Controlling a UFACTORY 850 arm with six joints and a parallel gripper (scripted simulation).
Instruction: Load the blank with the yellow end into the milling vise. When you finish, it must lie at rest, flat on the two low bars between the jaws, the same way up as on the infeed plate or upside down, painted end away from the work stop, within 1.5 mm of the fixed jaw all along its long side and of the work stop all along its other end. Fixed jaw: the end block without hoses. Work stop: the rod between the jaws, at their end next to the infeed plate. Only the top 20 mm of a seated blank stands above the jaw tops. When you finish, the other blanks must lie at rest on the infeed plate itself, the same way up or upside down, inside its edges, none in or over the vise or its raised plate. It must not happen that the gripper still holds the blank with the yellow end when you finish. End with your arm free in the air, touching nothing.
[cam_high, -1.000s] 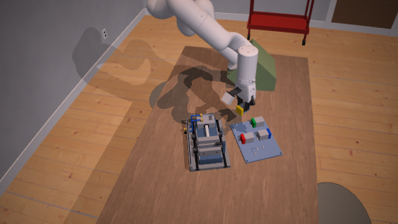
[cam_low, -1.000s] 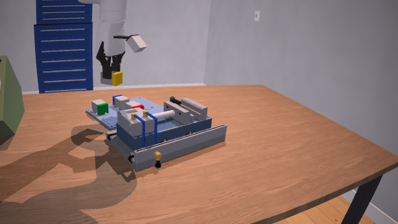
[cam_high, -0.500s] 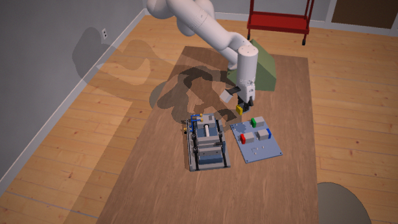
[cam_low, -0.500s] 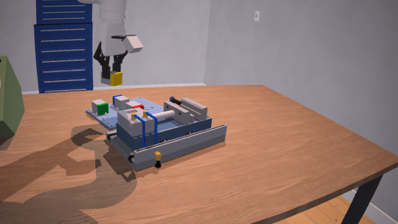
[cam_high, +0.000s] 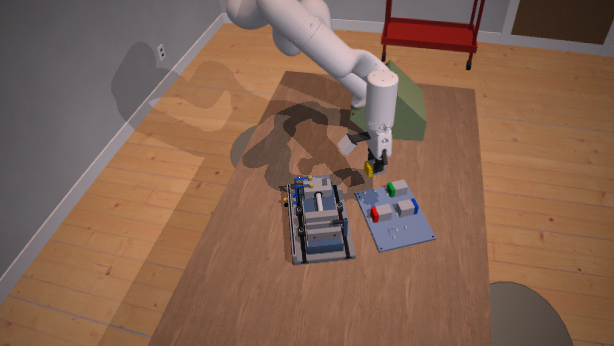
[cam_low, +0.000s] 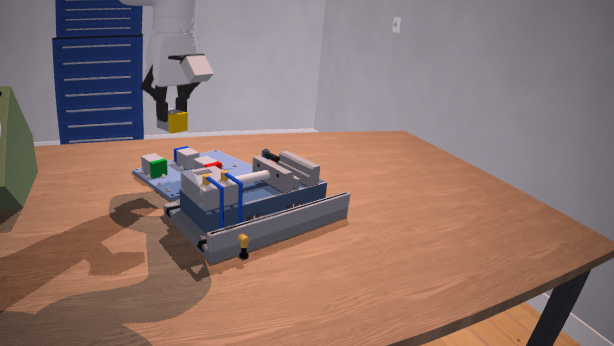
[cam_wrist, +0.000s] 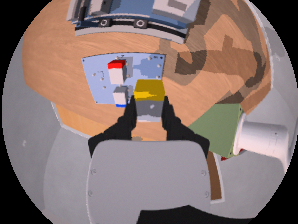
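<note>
The fixed jaw is 23 cm ahead of my hand, 13 cm to the right of it and 10 cm below it. The rest, counted from my hand: green-ended blank (3 cm behind, 8 cm to the left, 15 cm below); red-ended blank (8 cm ahead, 3 cm to the left, 15 cm below); yellow-ended blank (2 cm below).
</note>
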